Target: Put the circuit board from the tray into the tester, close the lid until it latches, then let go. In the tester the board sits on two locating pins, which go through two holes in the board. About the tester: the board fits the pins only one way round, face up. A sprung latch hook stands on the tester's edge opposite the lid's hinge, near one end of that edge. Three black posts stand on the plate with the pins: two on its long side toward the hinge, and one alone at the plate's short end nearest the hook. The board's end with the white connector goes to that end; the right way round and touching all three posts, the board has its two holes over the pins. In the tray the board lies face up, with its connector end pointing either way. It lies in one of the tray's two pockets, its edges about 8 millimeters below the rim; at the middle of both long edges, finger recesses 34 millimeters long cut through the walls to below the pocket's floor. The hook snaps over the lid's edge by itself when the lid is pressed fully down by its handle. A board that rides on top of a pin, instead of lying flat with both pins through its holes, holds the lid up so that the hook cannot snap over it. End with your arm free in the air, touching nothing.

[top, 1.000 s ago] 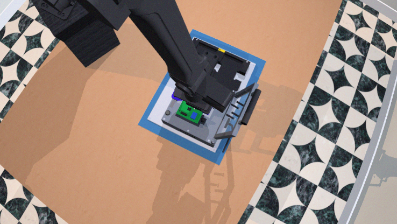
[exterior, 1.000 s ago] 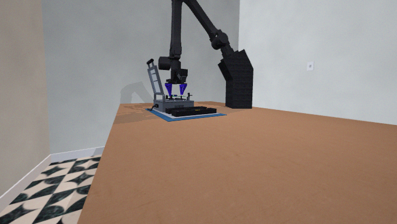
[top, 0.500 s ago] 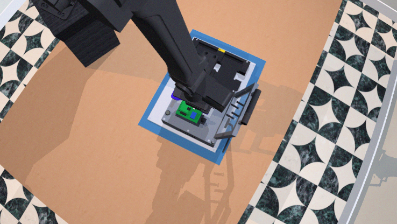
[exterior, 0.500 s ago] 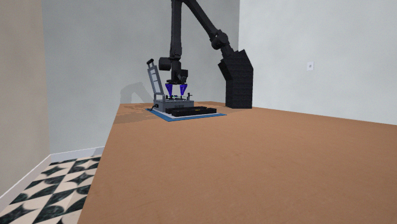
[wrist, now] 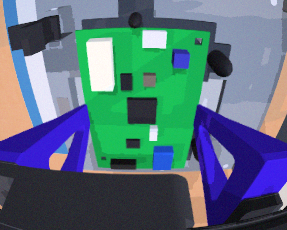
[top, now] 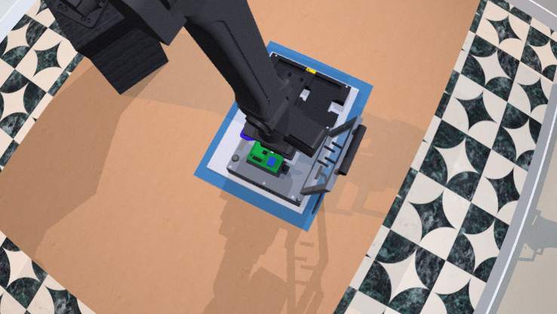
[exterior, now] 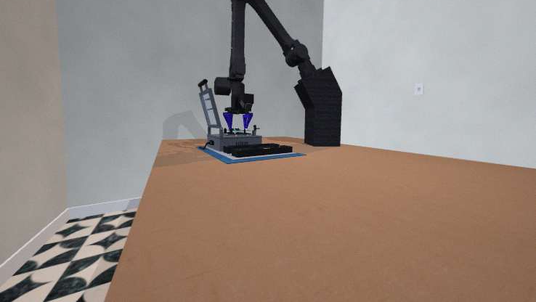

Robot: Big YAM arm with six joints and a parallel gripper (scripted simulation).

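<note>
The green circuit board is right at my hand. From my hand the other things lie so: black plate (20 mm below, 10 mm ahead); then tester (40 mm ahead, 30 mm to the left, 30 mm above); then dark latch hook (60 mm to the left, 50 mm behind).
</note>
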